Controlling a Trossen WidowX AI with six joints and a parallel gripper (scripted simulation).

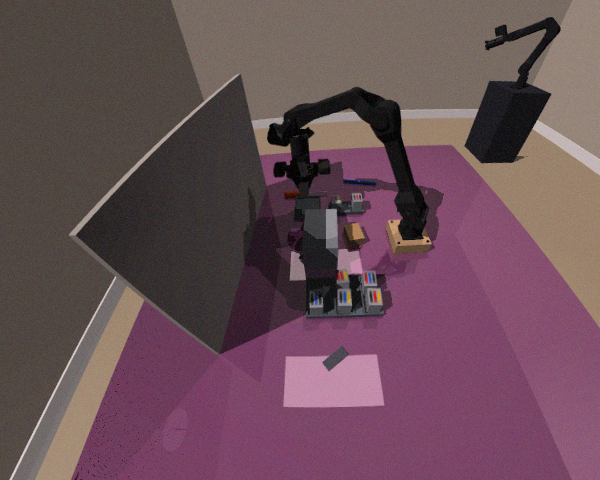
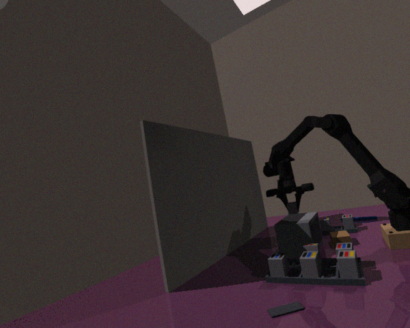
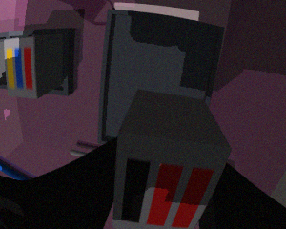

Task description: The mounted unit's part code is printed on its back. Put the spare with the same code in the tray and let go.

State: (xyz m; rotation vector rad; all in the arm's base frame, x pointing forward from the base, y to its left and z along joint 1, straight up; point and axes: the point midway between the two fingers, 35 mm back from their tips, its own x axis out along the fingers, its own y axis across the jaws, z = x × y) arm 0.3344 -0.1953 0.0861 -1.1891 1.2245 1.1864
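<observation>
Right now the dark grey tray is 10 mm behind my gripper tip, 10 mm to the left of it and 90 mm below it. Round my gripper tip: grey spare: 20 mm above; small brown box: 160 mm behind, 170 mm to the left, 80 mm below; mounted unit: 50 mm behind, 220 mm to the left, 40 mm below.
</observation>
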